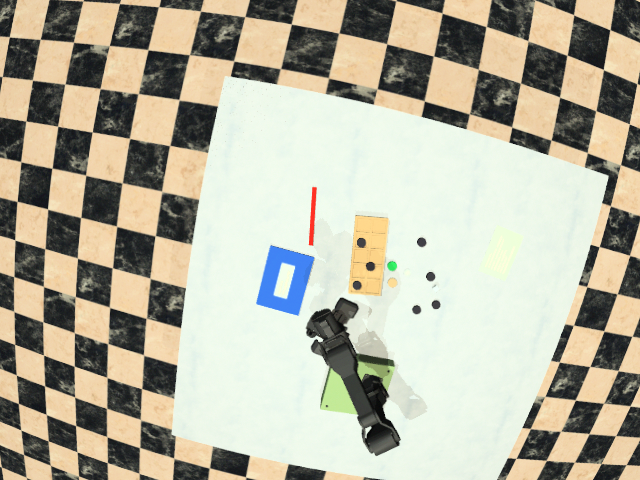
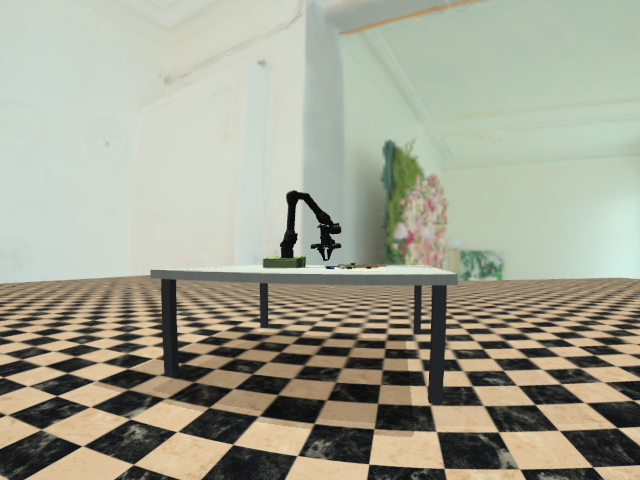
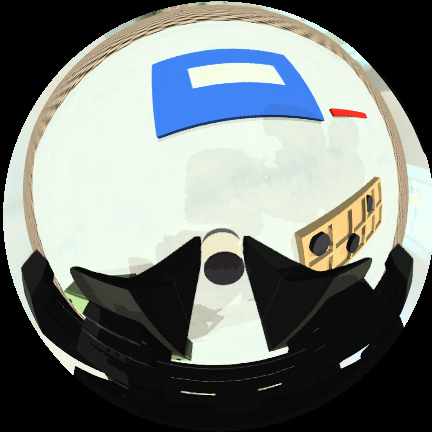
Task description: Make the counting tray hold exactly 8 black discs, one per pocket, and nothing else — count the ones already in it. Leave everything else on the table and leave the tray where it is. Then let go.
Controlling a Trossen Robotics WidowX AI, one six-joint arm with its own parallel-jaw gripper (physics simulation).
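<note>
The tan counting tray (image 1: 371, 223) (image 3: 341, 229) has two lines of pockets. Three black discs sit in separate pockets: one disc (image 1: 357, 285) (image 3: 320, 243) at the end nearest the arm, one disc (image 1: 370, 266) (image 3: 353, 243) in the other line, one disc (image 1: 361, 242) (image 3: 370, 202) further along. Several loose black discs lie right of the tray, including one disc (image 1: 421, 241) and another disc (image 1: 430, 276). My gripper (image 1: 328, 325) (image 2: 326, 258) (image 3: 221, 241) is shut on a black disc (image 3: 224, 268), raised above the table near the tray's arm end. A cream surface shows against this disc; whether it is a separate piece is unclear.
A blue rectangle (image 1: 266, 281) (image 3: 175, 110) with a pale label and a red bar (image 1: 312, 217) (image 3: 348, 113) lie left of the tray. A green disc (image 1: 392, 265) and a tan disc (image 1: 392, 282) lie right beside it. A pale card (image 1: 501, 253) lies far right.
</note>
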